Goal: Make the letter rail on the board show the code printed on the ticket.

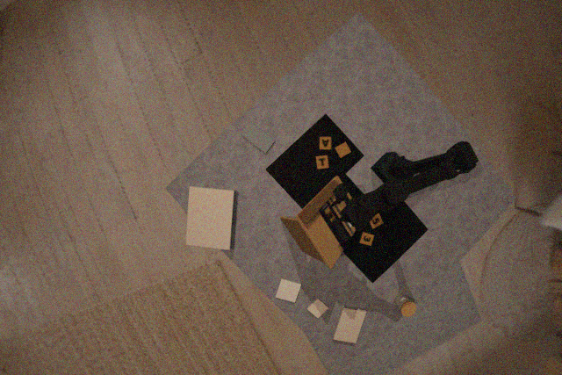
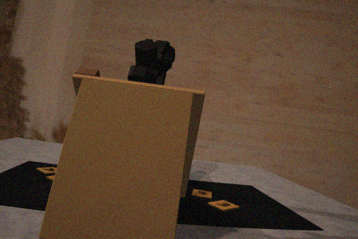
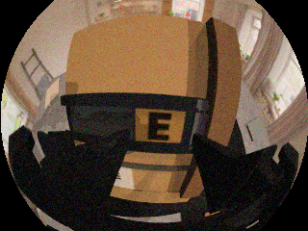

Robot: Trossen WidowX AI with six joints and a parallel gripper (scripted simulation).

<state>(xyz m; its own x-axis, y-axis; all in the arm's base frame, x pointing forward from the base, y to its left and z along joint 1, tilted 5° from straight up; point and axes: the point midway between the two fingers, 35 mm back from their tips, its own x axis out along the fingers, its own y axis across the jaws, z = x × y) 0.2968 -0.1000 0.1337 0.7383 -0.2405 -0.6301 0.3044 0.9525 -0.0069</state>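
The tan letter tile e lies 2 cm below my gripper tip and 2 cm ahead of it. Round my gripper tip: black mat (18 cm below, 13 cm behind, 9 cm to the left); then grey slab (45 cm to the right, 17 cm below, 4 cm behind); then white ticket (10 cm below, 9 cm to the left, 3 cm behind).
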